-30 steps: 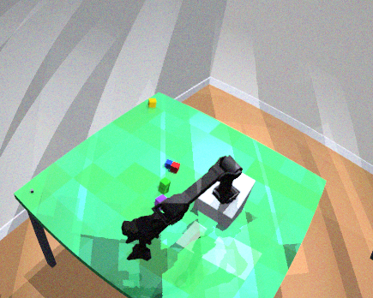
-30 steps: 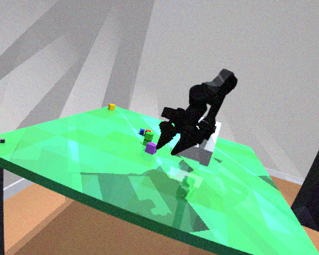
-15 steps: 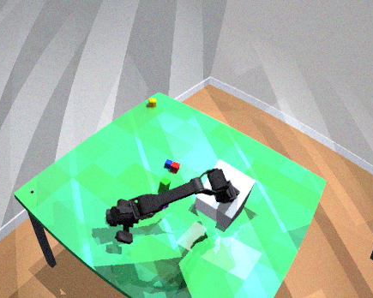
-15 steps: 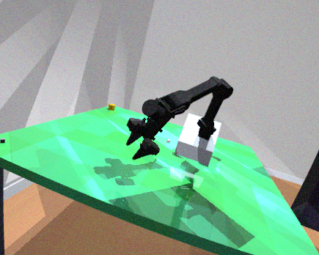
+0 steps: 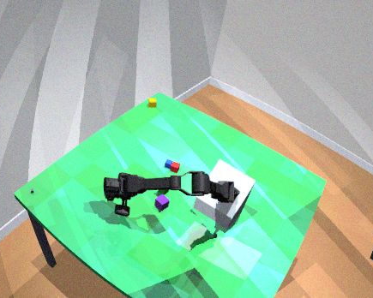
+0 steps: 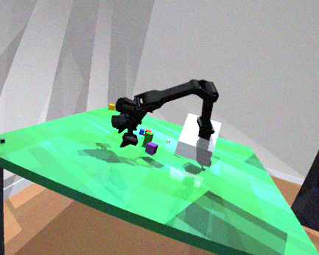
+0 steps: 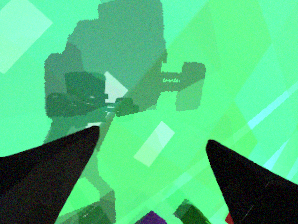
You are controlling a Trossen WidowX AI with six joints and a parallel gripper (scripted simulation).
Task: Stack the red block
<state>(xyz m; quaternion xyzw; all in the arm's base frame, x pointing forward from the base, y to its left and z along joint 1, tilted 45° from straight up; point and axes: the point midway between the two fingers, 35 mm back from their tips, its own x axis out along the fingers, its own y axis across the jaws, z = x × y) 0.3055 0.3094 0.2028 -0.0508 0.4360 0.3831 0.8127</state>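
Right now my gripper tip is 400 mm to the left of the red block, 50 mm above it and 20 mm short of it. Round my gripper tip: purple block: 170 mm to the right, 100 mm behind, 50 mm below; tiny white cube: 430 mm to the right, 110 mm behind, 60 mm below; blue block: 390 mm to the right, 60 mm below, 60 mm ahead.
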